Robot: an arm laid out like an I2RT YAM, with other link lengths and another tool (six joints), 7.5 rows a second.
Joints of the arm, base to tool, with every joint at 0 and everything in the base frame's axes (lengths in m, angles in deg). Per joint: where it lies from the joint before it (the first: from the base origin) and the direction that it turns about. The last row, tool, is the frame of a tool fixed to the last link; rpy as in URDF.
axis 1: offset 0.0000 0.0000 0.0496 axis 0 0 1
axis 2: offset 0.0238 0.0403 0.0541 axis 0 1 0
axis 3: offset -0.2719 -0.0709 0.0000 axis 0 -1 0
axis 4: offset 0.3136 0.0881 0.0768 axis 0 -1 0
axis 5: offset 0.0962 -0.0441 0.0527 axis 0 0 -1
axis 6: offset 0.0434 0.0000 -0.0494 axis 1 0 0
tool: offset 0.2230 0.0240 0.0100 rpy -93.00 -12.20 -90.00
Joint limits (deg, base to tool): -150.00..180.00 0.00..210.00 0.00..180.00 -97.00..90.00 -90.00..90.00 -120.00..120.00
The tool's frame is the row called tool.
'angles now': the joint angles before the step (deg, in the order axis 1, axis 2, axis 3, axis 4, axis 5, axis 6). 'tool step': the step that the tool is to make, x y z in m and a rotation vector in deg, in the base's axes. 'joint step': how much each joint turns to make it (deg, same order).
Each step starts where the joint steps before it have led.
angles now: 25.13, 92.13, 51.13, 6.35, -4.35, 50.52
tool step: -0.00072, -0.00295, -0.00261, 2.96, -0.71, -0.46
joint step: -0.83, -0.06, -3.01, 4.99, -1.63, 1.80
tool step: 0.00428, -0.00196, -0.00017, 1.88, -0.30, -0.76
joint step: -0.53, 0.76, -0.71, 2.66, -0.65, 1.48
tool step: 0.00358, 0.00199, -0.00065, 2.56, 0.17, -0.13
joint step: -0.55, 1.23, -0.29, 2.63, -1.60, 1.87
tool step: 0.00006, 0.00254, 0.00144, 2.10, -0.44, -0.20
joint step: -0.02, 0.47, -1.05, 3.00, -0.71, 1.63
